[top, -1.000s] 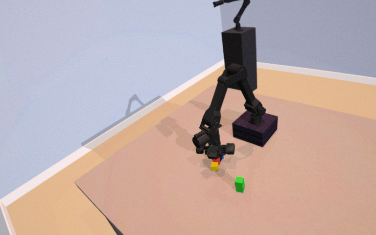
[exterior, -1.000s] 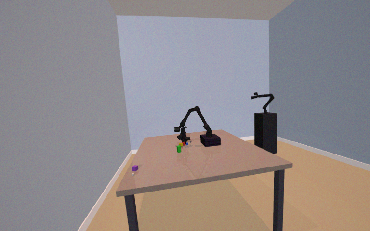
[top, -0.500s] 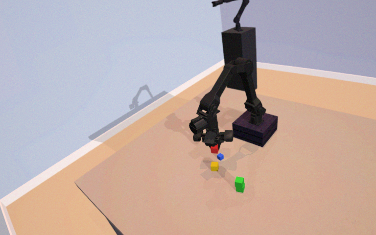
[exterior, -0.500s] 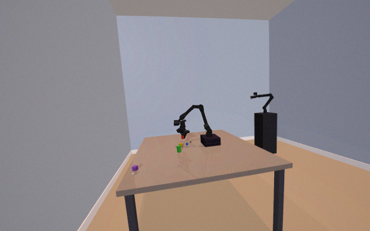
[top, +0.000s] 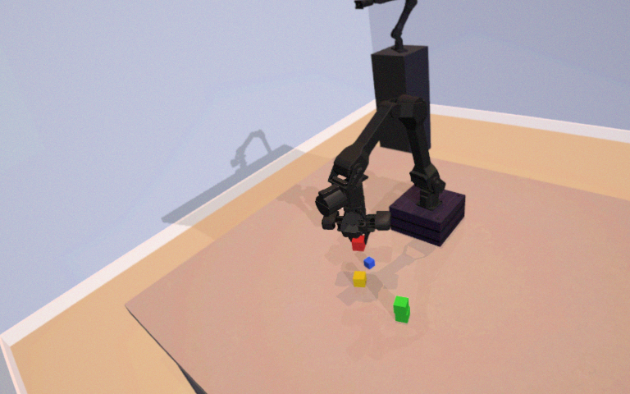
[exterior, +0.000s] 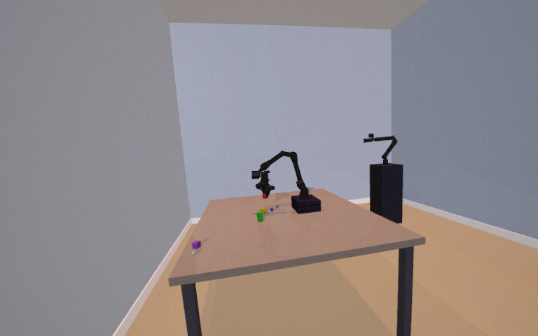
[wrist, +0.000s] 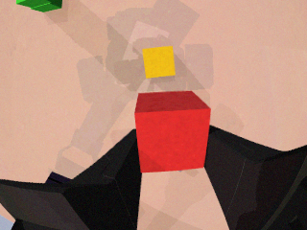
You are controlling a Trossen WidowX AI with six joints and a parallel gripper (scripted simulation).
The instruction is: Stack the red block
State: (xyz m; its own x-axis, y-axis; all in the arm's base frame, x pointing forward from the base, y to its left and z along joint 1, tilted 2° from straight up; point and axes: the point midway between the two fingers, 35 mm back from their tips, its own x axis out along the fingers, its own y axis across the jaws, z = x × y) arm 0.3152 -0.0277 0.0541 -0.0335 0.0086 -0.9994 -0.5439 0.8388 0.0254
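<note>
The yellow block lies 3 cm ahead of my gripper tip, 1 cm to the left of it and 11 cm below it. From my gripper tip the other things lie so: blue block 4 cm behind, 1 cm to the right, 11 cm below; then tiny grey cube 10 cm behind, 10 cm to the right, 12 cm below; then red block 1 cm ahead, 1 cm above.
</note>
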